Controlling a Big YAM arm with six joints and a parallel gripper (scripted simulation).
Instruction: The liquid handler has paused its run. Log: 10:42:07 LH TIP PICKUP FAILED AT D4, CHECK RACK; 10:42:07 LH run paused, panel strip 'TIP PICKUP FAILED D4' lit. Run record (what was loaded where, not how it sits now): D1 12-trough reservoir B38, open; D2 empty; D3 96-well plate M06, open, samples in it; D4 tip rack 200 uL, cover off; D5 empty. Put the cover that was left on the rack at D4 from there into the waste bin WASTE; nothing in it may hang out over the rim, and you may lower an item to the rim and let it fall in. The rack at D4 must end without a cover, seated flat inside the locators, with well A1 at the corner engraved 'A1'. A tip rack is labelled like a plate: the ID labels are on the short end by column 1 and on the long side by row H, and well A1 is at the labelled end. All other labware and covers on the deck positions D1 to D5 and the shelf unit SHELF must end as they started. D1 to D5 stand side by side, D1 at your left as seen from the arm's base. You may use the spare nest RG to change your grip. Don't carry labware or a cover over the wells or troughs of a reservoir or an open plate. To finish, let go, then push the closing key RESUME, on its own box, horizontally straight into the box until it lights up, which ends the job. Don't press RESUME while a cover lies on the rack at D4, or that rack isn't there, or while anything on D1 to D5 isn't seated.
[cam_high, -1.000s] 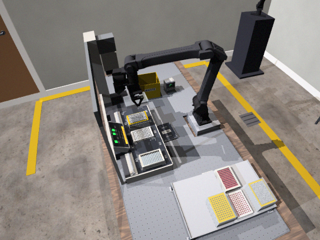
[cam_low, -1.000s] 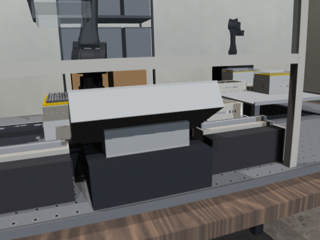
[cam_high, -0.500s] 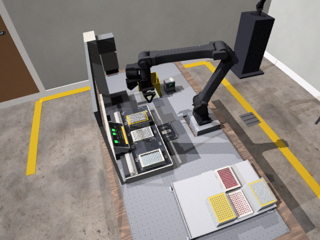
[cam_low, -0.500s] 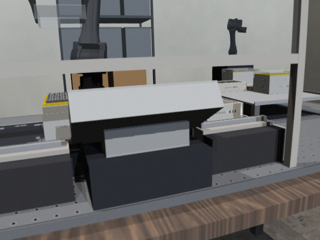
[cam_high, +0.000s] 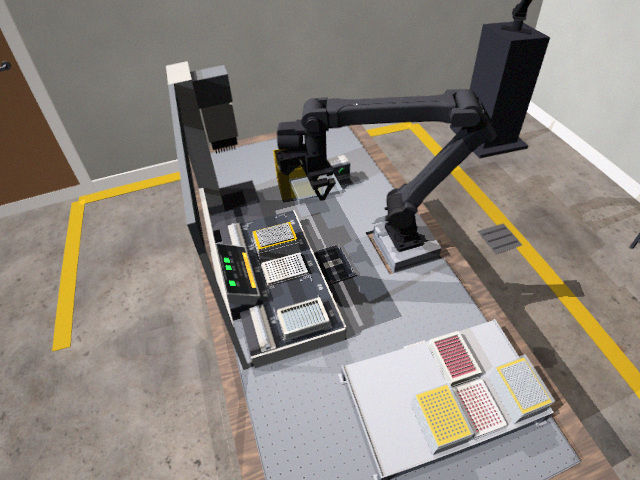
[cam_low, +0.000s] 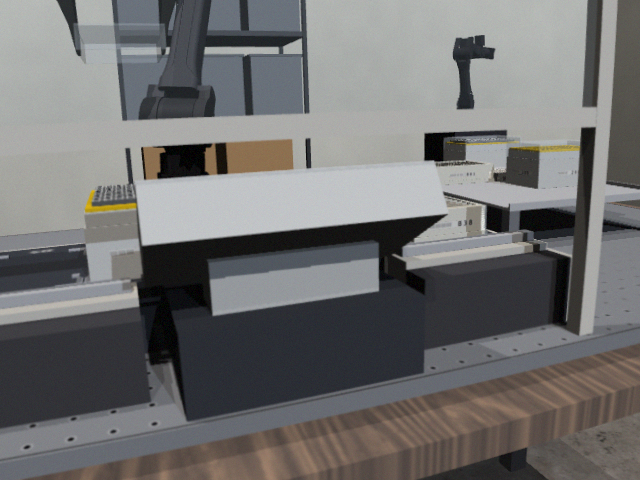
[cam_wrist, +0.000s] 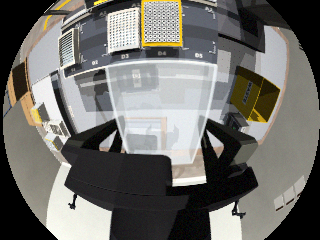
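My hand is 350 mm to the left of the yellow waste bin, 220 mm above it and 20 mm past it. Round my hand: white well plate 200 mm below, 140 mm ahead, 100 mm to the left; clear cover 10 mm above; reservoir 290 mm to the left, 200 mm below, 140 mm ahead.
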